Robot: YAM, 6 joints.
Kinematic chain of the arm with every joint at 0, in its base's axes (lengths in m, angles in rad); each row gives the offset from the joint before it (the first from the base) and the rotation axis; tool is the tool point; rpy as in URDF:
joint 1: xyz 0 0 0.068 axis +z
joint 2: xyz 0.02 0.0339 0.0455 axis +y
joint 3: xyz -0.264 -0.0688 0 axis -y
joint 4: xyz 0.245 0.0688 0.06 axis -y
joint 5: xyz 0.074 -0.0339 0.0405 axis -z
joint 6: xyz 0.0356 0 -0.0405 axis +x
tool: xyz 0 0 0 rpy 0 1.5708 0
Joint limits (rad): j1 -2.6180..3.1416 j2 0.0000..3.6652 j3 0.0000..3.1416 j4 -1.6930..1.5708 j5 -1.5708..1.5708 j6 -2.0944..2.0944
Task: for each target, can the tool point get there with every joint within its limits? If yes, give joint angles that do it. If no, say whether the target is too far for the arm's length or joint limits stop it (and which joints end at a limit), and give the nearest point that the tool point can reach.
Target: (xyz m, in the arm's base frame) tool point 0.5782 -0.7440 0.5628
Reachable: no: too far | nearest point 0.3575 -0.4600 0.3876 | short by 0.400 m
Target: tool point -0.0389 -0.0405 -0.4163
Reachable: no: joint limits stop it (at a limit: joint 2) | nearest point -0.0631 -0.0657 -0.3442 | short by 0.080 m
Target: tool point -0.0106 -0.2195 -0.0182
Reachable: yes | joints -1.6460 2.1896 0.6764 -0.3116 -0.1659 1.0545
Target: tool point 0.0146 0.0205 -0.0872
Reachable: yes | joints -0.3246 3.0984 0.4665 -0.0975 -0.7432 -1.4935
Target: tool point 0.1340 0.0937 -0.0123
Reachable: yes | joints 0.7665 2.1295 0.3795 0.0391 0.7960 0.4327
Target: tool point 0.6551 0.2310 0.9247
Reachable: no: too far | nearest point 0.3963 0.1397 0.5947 | short by 0.429 m
